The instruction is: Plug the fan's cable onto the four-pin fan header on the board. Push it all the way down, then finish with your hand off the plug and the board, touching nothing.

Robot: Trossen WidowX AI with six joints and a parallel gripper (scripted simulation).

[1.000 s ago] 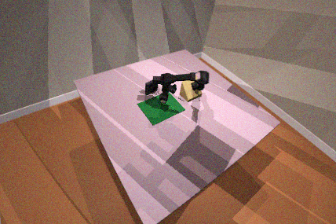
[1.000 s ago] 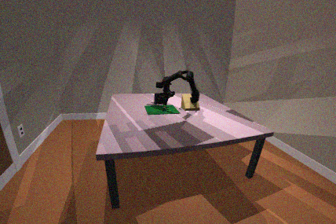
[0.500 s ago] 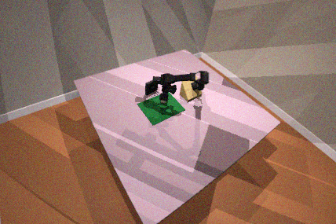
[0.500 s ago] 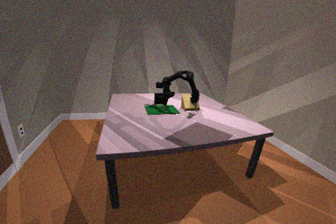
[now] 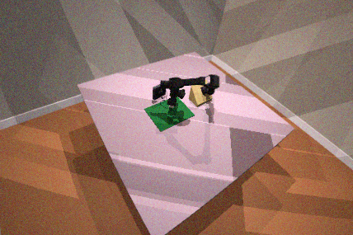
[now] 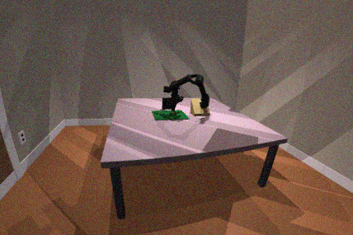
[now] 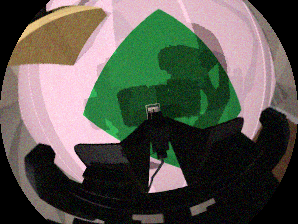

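The four-pin header is 4 cm below my gripper tip and 1 cm to the right of it. Round my gripper tip: dark plug 1 cm to the right, 1 cm ahead, 1 cm above; green board 6 cm below, 5 cm ahead, 3 cm to the left; black fan 15 cm to the right, 2 cm above, 1 cm ahead.
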